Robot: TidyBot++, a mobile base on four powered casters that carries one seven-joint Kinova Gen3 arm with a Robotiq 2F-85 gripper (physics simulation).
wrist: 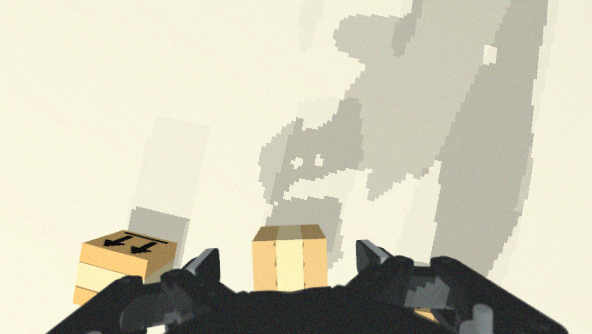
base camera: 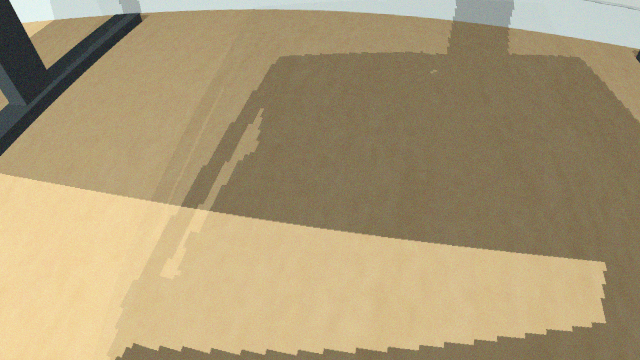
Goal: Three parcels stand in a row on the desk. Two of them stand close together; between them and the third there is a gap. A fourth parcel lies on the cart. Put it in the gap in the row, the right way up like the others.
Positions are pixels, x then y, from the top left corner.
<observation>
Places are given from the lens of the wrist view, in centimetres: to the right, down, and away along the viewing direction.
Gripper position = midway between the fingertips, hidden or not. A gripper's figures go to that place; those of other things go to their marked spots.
gripper [wrist: 288, 259]: 0, 6, 15
brown cardboard parcel [wrist: 288, 257]: 0, 6, 17
cream desk [wrist: 429, 135]: 13, -3, 23
The marked spots on the cream desk and the brown cardboard parcel are 18 cm apart.
</observation>
